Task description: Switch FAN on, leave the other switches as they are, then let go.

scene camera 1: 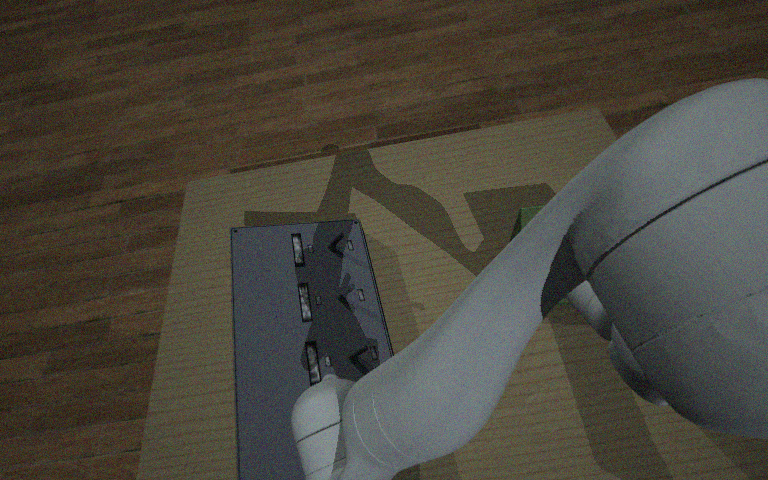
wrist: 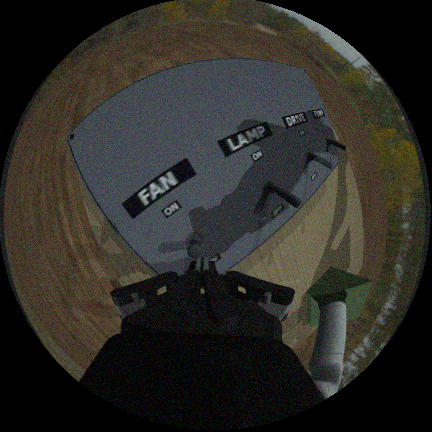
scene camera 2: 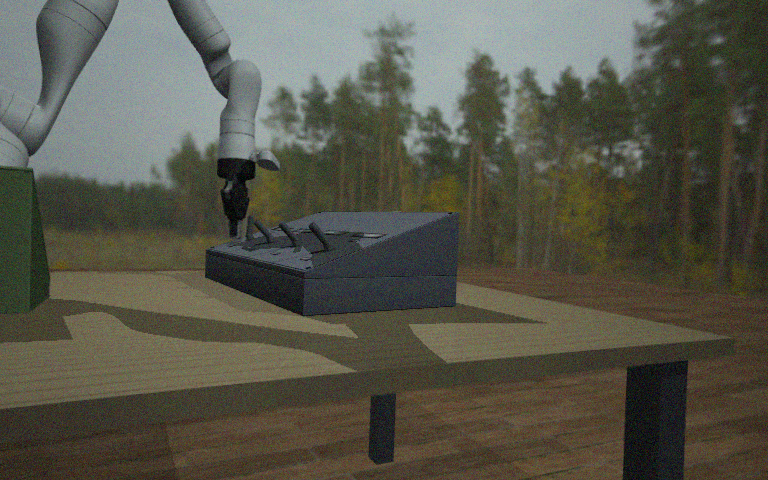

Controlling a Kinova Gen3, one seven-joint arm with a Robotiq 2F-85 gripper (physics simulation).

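Pixels of known places: gripper, fingertip midpoint: [wrist: 202,263] [scene camera 2: 234,238]; arm's base, origin of the base link: [wrist: 332,308].
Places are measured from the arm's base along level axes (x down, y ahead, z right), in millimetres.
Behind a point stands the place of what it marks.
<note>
The blue-grey switch panel [scene camera 1: 260,294] {y 594, x -49, z -47 mm} [scene camera 2: 379,294] {y 537, x 61, z 133 mm} [wrist: 150,110] {y 538, x -47, z -273 mm} carries the FAN label [wrist: 159,187] {y 458, x -22, z -288 mm}, with an ON mark [wrist: 171,208] {y 435, x -14, z -284 mm} below it. In the scene camera 2 view, the FAN lever [scene camera 2: 249,228] {y 390, x -21, z -269 mm} is the leftmost and looks more upright than the LAMP [scene camera 2: 262,231] {y 402, x -19, z -150 mm}, DRIVE [scene camera 2: 288,234] {y 430, x -17, z -33 mm} and PUMP [scene camera 2: 318,236] {y 455, x -19, z 84 mm} levers, which slant up to the left. My gripper [scene camera 2: 233,233] {y 362, x 1, z -277 mm} [wrist: 202,263] {y 362, x 1, z -277 mm} is shut and empty, pointing down close beside the FAN lever, on the panel's low-edge side. Contact cannot be told. In the scene camera 1 view, my arm hides the FAN switch.
The LAMP lever [wrist: 285,195] {y 404, x -26, z -159 mm} rises nearest to the FAN switch, with the other levers beyond it in the row. The panel stands on a wooden table [scene camera 1: 198,226] {y 861, x 86, z 210 mm} [scene camera 2: 594,331] {y 769, x 86, z 307 mm}. A green block [scene camera 1: 529,216] {y 80, x -81, z 67 mm} [scene camera 2: 19,243] {y 85, x 1, z 83 mm} bears the arm's base. My arm's shadow darkens the levers.
</note>
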